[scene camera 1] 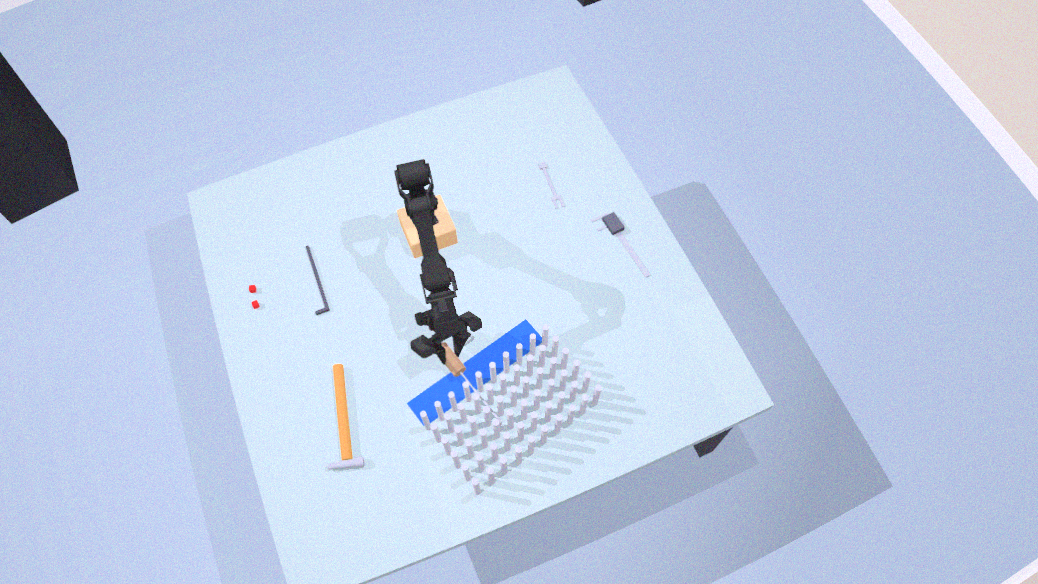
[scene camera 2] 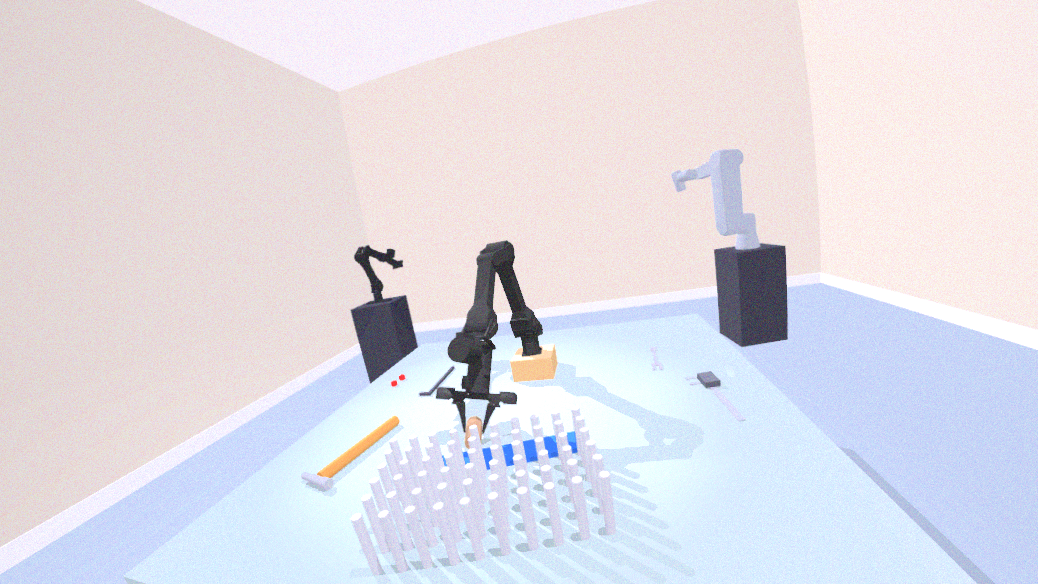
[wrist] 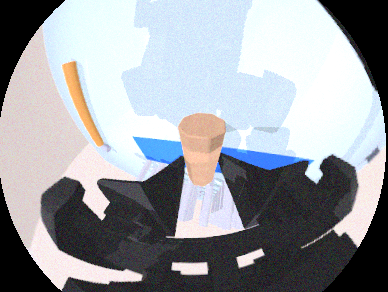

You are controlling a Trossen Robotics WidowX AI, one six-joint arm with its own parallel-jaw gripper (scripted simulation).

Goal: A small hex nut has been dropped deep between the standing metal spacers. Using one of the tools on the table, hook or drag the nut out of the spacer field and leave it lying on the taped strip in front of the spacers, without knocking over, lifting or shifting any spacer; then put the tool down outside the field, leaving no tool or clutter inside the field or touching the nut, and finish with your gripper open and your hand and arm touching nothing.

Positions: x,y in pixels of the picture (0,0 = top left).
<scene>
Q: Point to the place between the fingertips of my gripper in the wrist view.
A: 201,157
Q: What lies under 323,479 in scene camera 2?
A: An orange-handled hammer.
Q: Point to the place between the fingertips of my gripper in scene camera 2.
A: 473,433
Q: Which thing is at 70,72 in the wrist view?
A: An orange-handled hammer.
</scene>
